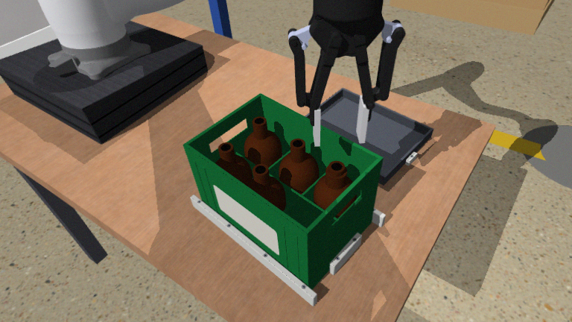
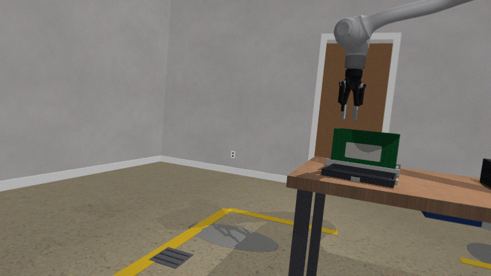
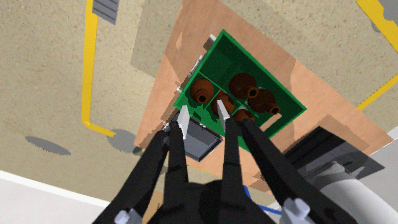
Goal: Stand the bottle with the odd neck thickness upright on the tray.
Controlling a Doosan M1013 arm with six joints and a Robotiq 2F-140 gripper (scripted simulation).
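Right now the crate is 90 mm behind my hand, 20 mm to the right of it and 170 mm below it. Also, from my hand: grey tray 60 mm behind, 260 mm to the left, 240 mm below.
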